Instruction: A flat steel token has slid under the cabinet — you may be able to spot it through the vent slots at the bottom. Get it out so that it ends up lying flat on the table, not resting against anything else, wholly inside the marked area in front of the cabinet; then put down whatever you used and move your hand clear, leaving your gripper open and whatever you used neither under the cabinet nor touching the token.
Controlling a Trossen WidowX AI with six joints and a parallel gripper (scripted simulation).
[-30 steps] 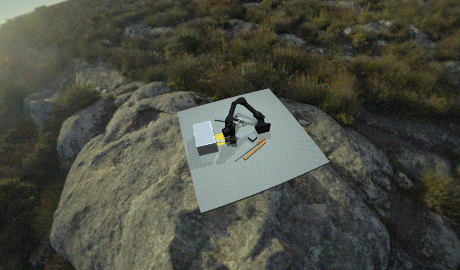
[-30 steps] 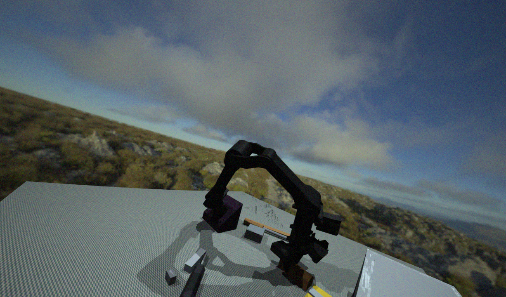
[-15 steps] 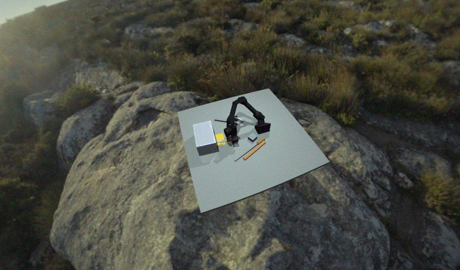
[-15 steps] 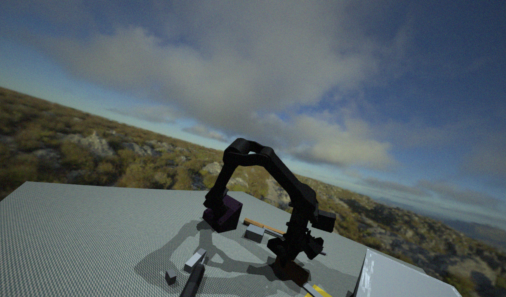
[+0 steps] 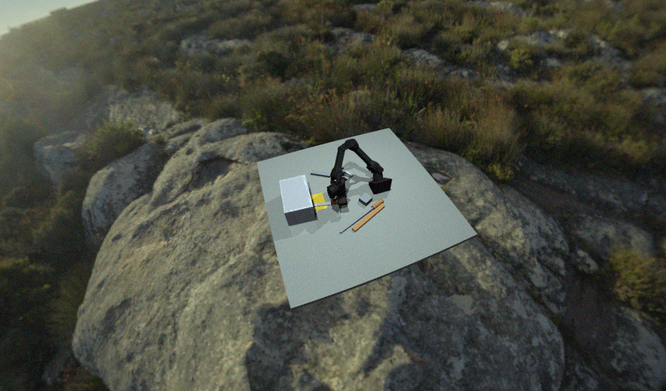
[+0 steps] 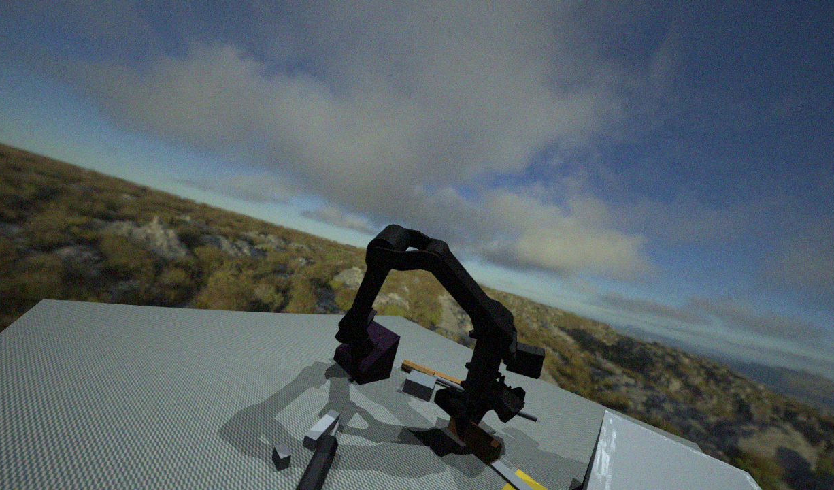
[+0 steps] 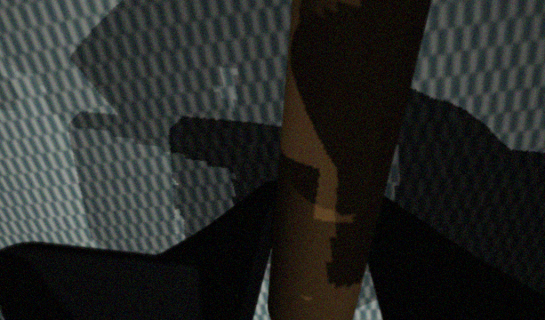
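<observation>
The grey block lies 16 cm behind my gripper tip, 6 cm to the left of it and 1 cm above it. Also, from my gripper tip: grey bar: 17 cm behind, 23 cm to the right; then small grey cube: 14 cm behind, 31 cm to the right; then wooden stick: 12 cm behind, 20 cm to the left.
</observation>
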